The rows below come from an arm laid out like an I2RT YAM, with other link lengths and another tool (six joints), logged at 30 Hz.
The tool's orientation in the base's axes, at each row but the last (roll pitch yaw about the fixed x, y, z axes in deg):
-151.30, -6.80, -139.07
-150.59, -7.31, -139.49
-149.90, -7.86, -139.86
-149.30, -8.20, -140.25
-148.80, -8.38, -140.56
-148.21, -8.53, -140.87
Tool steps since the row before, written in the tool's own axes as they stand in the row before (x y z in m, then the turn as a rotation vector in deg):
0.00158, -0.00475, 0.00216, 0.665, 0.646, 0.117
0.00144, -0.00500, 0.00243, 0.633, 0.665, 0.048
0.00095, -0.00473, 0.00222, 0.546, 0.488, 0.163
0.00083, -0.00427, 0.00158, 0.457, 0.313, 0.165
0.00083, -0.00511, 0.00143, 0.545, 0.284, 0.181
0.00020, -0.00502, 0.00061, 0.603, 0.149, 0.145
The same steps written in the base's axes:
0.00226, -0.00493, 0.00057, -0.870, -0.079, -0.331
0.00255, -0.00512, 0.00052, -0.874, -0.016, -0.285
0.00268, -0.00455, 0.00058, -0.673, -0.122, -0.307
0.00232, -0.00389, 0.00093, -0.499, -0.175, -0.233
0.00277, -0.00434, 0.00153, -0.545, -0.255, -0.219
0.00299, -0.00349, 0.00213, -0.518, -0.356, -0.110

